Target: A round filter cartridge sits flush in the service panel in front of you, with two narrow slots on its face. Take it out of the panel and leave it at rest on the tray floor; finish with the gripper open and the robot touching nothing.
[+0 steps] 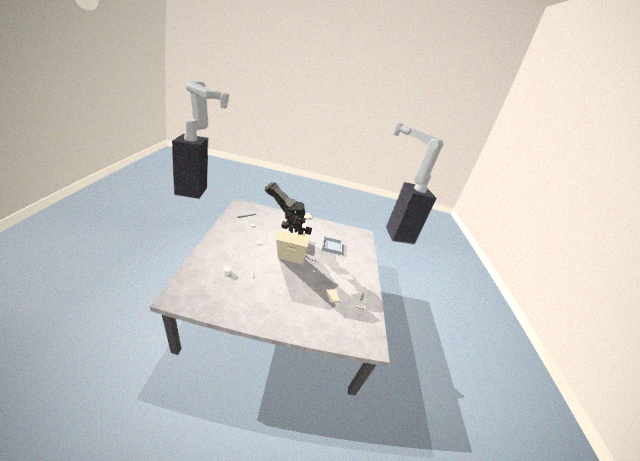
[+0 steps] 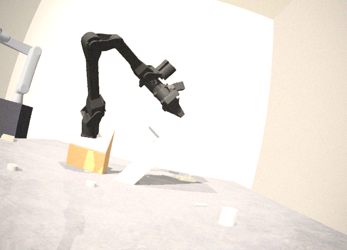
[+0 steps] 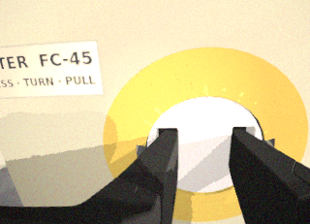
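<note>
My gripper tip is now 37 cm past the grey tray, 34 cm to the right of it and 27 cm above it. From my gripper tip the other things lie so: round filter cartridge 1 cm below, 1 cm ahead.
</note>
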